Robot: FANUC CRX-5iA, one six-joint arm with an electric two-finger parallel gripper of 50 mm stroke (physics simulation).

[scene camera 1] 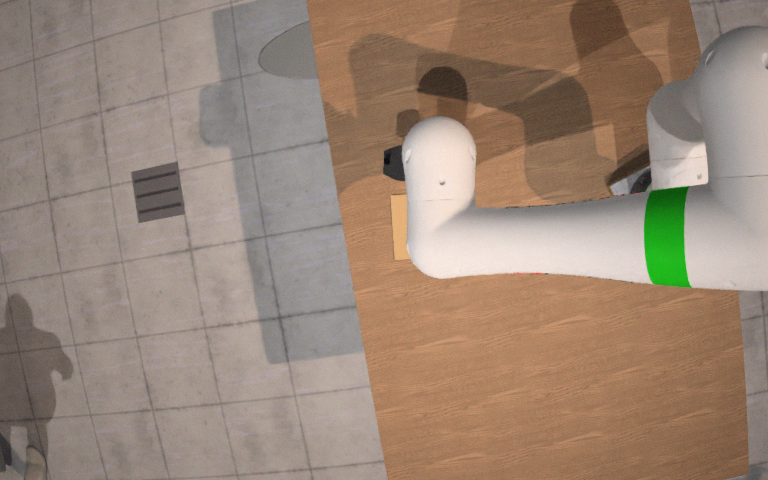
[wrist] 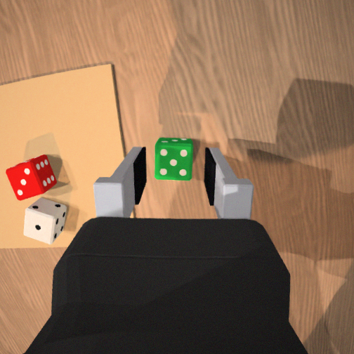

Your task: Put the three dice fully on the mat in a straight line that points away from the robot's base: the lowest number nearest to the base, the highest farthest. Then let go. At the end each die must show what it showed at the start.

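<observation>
A green die [wrist: 173,162] stands on the table beside the mat, its large upward face showing five. My gripper [wrist: 175,164] is open and empty, with its fingers on either side of the green die in the wrist view. A red die [wrist: 31,177] showing three and a white die [wrist: 45,221] showing one stand close together on the tan mat [wrist: 80,105] [scene camera 1: 399,226]. They are turned differently; whether they touch is unclear. In scene camera 1, the arm hides the dice, the fingertips and most of the mat.
The white arm [scene camera 1: 543,240] reaches in from the right over the wooden table [scene camera 1: 538,384]. A partly hidden grey and white object [scene camera 1: 623,183] shows beside the arm near its base. The table's left edge lies a little beyond the mat.
</observation>
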